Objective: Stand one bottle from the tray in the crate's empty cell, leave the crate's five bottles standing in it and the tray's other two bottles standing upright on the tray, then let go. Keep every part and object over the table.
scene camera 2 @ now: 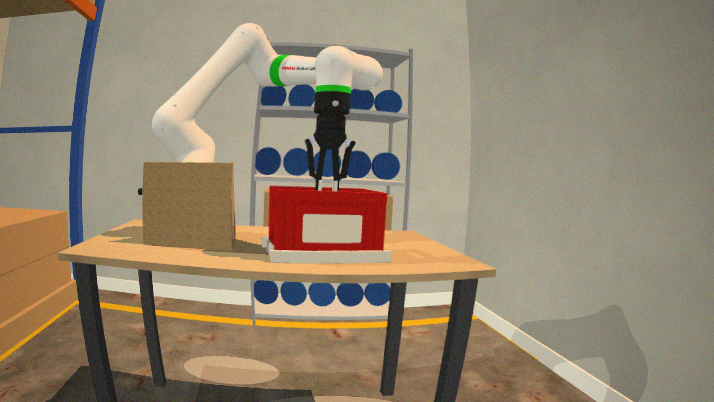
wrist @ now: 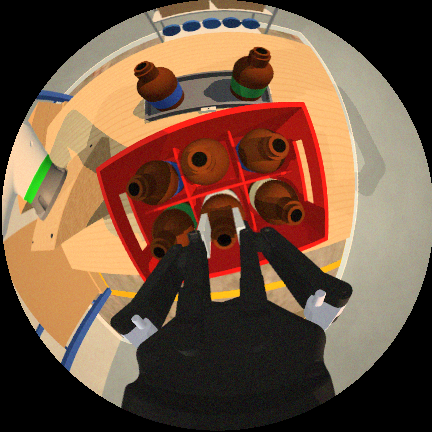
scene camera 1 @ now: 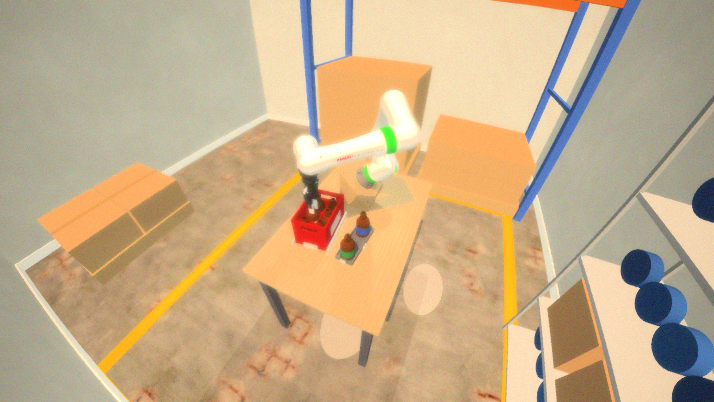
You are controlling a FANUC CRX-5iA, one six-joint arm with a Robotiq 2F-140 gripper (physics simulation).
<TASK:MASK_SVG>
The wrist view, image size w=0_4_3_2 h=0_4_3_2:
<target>my gripper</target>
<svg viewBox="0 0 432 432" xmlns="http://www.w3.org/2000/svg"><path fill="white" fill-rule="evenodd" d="M351 285L323 272L273 227L265 226L260 229L260 232L252 231L248 222L242 220L238 207L233 207L232 212L240 254L239 296L225 301L211 301L207 259L210 257L211 229L207 213L201 214L197 229L187 233L188 245L182 246L180 243L171 245L131 301L110 319L110 325L137 348L136 360L139 374L133 382L125 386L121 408L144 418L178 427L201 430L234 430L278 422L318 406L335 396L330 374L323 361L326 341L324 331L330 323L337 319L352 293ZM178 292L175 316L162 326ZM257 252L262 252L292 296L304 309L303 314L306 319L267 300Z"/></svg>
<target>blue-banded bottle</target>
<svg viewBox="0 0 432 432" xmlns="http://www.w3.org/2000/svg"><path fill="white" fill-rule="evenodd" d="M135 65L133 71L134 75L138 78L136 90L141 97L159 111L174 109L181 104L184 93L177 78L169 68L156 67L153 62L147 60Z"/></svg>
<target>white-labelled bottle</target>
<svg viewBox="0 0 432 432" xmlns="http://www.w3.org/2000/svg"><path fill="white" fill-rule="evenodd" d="M230 188L206 194L199 213L199 219L201 214L207 213L211 229L211 241L220 249L231 247L237 239L232 208L238 207L242 220L245 220L244 209L236 193Z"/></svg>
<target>blue-banded bottle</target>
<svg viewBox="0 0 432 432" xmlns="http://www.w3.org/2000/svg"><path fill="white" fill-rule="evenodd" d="M248 131L235 146L241 168L257 173L270 173L277 170L284 162L289 149L286 138L267 128L254 128Z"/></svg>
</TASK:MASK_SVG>
